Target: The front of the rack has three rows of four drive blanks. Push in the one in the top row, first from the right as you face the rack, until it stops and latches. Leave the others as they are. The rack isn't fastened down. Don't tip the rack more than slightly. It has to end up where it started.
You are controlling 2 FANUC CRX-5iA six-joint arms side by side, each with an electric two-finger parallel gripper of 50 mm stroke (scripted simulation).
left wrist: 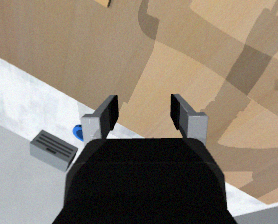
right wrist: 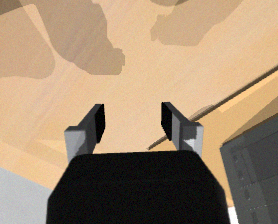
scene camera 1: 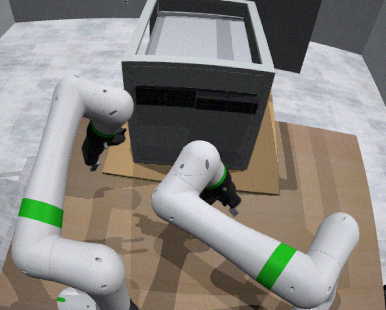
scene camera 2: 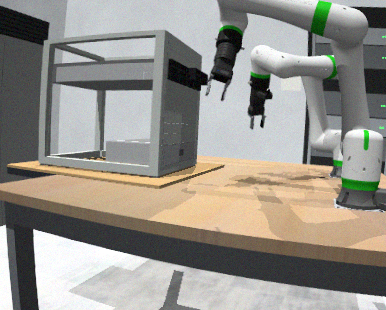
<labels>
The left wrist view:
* my left gripper: 144, 105
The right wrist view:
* my right gripper: 133, 114
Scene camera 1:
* grey rack: 158, 134
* thin wooden board: 261, 177
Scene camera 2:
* my left gripper: 214, 97
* grey rack: 173, 147
</labels>
